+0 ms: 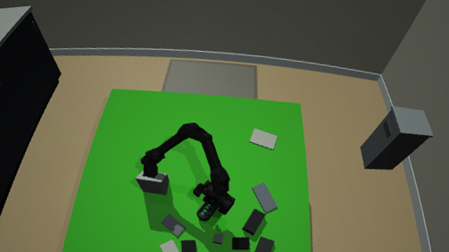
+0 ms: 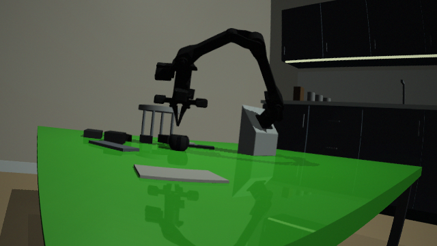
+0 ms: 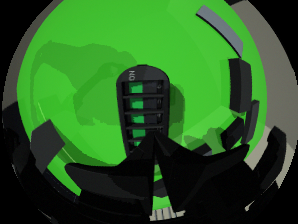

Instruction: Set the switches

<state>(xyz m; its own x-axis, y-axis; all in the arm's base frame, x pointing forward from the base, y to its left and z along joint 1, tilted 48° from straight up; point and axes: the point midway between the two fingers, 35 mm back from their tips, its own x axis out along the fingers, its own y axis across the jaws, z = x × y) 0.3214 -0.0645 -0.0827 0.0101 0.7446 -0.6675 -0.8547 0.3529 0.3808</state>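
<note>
Now: gripper tip 50 mm short of the small cube, 160 mm to the left of it and 60 mm above it. The rest, counted from my gripper tip: grey plate: 280 mm ahead, 80 mm to the left, 80 mm below; then light plate: 270 mm ahead, 450 mm to the left, 80 mm below.
</note>
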